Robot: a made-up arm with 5 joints.
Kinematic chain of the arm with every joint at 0, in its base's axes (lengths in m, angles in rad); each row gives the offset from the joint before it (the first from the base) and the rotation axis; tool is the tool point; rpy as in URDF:
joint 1: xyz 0 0 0.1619 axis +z
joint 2: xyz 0 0 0 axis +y
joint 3: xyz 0.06 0 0.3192 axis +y
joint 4: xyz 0.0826 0 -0.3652 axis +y
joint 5: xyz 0.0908 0 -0.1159 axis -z
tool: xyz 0 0 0 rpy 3.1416 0 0
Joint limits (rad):
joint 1: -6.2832..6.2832
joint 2: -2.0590..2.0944
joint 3: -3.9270..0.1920
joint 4: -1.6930..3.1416
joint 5: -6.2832..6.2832
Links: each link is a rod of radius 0.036 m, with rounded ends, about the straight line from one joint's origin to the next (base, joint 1, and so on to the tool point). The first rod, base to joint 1, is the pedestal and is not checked.
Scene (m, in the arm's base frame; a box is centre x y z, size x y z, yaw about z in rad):
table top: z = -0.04
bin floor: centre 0.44 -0 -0.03 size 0.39 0.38 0.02 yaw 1.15
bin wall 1: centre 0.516 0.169 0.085 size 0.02 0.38 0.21 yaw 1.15
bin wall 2: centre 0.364 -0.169 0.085 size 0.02 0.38 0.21 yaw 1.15
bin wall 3: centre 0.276 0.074 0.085 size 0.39 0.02 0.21 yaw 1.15
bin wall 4: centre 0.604 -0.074 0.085 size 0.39 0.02 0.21 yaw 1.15
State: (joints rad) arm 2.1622 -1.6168 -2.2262 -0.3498 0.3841
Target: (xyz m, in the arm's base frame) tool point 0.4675 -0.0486 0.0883
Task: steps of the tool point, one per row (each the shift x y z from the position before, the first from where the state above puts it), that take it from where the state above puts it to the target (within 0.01 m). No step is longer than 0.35 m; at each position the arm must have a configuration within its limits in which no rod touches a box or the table.
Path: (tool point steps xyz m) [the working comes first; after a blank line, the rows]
Joints at the target: -0.1036 0.1784 -0.6308 0.1596 0.3841
Straight joint move there: clear.

1: -0.2385 0.0436 0.2440
2: -0.1786 0.1945 0.1686
3: -0.0439 0.2697 0.0682
4: 0.1009 0.2397 -0.0392
5: 0.1877 0.1239 -0.1340
6: 0.1786 -0.0192 -0.1997
7: 0.0830 -0.1225 -0.2248
8: -0.0488 -0.1423 -0.2064

